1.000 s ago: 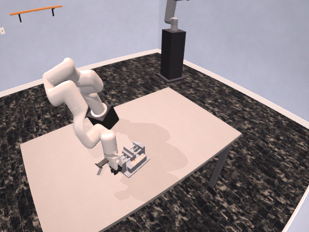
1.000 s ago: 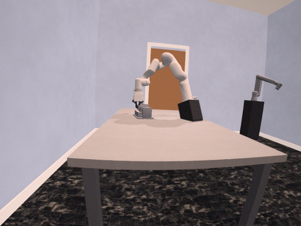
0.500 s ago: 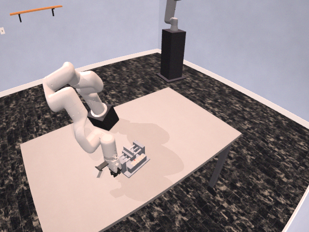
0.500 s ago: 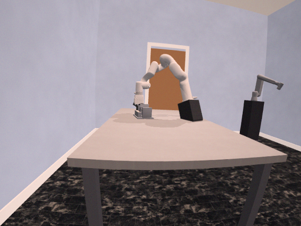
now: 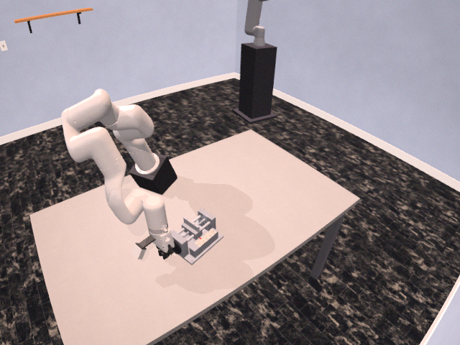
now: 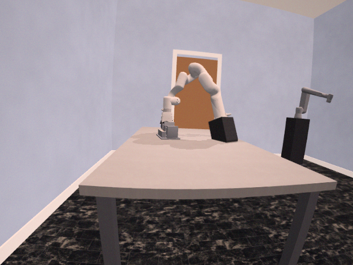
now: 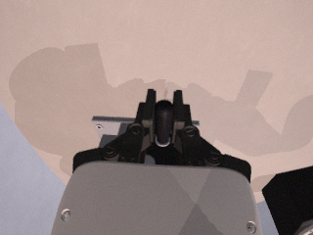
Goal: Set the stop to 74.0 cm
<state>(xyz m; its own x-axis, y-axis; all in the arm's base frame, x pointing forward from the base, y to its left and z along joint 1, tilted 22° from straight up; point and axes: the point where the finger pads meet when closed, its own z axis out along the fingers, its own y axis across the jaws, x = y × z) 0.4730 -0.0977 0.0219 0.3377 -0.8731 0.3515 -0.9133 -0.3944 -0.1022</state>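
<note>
The sliding stop block lies 30 mm behind my hand, 150 mm to the left of it and 40 mm above it. Round my hand: handwheel knob: 10 mm to the left; black handwheel: 20 mm to the left, 10 mm above.
</note>
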